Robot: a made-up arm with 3 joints. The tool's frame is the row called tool.
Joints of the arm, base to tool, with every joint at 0 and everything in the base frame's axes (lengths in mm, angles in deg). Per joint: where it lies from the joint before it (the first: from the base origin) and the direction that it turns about. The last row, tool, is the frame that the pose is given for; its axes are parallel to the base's.
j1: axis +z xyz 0 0 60
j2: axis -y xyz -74 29 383
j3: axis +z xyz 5 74 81
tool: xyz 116 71 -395
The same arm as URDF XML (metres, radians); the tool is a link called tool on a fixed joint. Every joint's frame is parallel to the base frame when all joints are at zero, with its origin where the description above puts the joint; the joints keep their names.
<robot name="arm">
<link name="base"/>
<link name="link1"/>
<link name="link2"/>
<link name="link3"/>
<link name="tool"/>
<joint name="j1" type="continuous"><parent link="base"/><child link="link1"/><origin xyz="0 0 0.06" rpy="0 0 0"/><axis xyz="0 0 1"/></joint>
<joint name="j2" type="continuous"><parent link="link1"/><child link="link2"/><origin xyz="-0.074 0.029 0.383" rpy="0 0 0"/><axis xyz="0 -1 0"/></joint>
<joint name="j3" type="continuous"><parent link="link2"/><child link="link3"/><origin xyz="0.005 0.074 0.081" rpy="0 0 0"/><axis xyz="0 0 1"/></joint>
<joint name="tool_fixed" type="fixed"><parent link="link3"/><child link="tool"/><origin xyz="0.116 0.071 -0.395" rpy="0 0 0"/></joint>
</robot>

